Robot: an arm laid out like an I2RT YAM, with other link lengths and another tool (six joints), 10 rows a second.
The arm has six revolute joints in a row. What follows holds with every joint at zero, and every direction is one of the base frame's.
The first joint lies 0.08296 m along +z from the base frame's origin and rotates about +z.
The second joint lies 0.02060 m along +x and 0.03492 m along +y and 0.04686 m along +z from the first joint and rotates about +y.
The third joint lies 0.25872 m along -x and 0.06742 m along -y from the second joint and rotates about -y.
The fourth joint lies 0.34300 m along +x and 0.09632 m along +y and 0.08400 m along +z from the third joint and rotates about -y.
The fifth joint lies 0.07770 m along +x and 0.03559 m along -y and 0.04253 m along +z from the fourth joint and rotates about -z.
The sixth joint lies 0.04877 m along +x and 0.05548 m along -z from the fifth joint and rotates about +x.
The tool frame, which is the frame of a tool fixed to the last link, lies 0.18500 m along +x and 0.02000 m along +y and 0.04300 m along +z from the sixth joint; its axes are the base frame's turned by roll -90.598, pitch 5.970 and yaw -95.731 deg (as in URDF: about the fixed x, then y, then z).
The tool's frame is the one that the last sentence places.
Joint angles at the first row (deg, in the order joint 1, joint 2, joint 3, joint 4, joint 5, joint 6):
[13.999, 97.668, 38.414, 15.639, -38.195, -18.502]
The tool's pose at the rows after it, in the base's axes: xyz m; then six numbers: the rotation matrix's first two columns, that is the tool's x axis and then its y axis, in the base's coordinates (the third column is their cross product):
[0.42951 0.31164 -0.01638 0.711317 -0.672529 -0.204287 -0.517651 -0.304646 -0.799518]
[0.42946 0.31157 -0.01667 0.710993 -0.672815 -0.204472 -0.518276 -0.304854 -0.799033]
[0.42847 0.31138 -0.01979 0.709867 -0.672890 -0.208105 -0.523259 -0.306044 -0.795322]
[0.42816 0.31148 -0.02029 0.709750 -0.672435 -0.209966 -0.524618 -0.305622 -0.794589]
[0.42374 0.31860 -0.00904 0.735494 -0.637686 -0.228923 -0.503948 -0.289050 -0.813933]
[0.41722 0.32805 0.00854 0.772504 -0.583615 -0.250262 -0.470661 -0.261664 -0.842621]
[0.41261 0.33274 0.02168 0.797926 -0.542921 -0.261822 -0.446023 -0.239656 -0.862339]
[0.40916 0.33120 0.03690 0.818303 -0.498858 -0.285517 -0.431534 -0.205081 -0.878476]
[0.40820 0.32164 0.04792 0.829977 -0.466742 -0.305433 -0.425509 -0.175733 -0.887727]
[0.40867 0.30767 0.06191 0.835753 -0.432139 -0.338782 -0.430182 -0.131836 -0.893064]
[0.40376 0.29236 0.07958 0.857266 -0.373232 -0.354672 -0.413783 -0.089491 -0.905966]
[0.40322 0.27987 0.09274 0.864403 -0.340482 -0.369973 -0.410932 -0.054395 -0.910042]
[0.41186 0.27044 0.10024 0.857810 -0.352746 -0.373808 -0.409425 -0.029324 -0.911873]
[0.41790 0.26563 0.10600 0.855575 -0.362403 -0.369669 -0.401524 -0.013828 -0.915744]
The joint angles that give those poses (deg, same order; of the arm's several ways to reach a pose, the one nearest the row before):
[13.999, 97.668, 38.413, 15.661, -38.217, -18.524]
[14.000, 97.688, 38.413, 15.639, -38.194, -18.523]
[13.999, 98.082, 38.413, 15.660, -38.217, -18.524]
[14.000, 98.170, 38.414, 15.682, -38.282, -18.480]
[13.977, 98.148, 38.413, 17.147, -41.277, -18.196]
[13.956, 98.148, 38.414, 19.725, -45.626, -17.584]
[13.737, 98.149, 38.415, 21.692, -48.883, -17.125]
[12.557, 98.126, 38.413, 23.529, -53.298, -16.251]
[10.458, 98.083, 38.413, 24.097, -57.517, -16.251]
[7.749, 98.082, 38.413, 25.169, -62.565, -15.069]
[4.819, 98.083, 38.414, 26.609, -69.079, -14.765]
[2.721, 98.084, 38.415, 28.644, -73.166, -12.906]
[1.410, 98.082, 38.412, 31.682, -73.712, -9.934]
[0.797, 98.083, 38.414, 34.370, -73.713, -7.684]

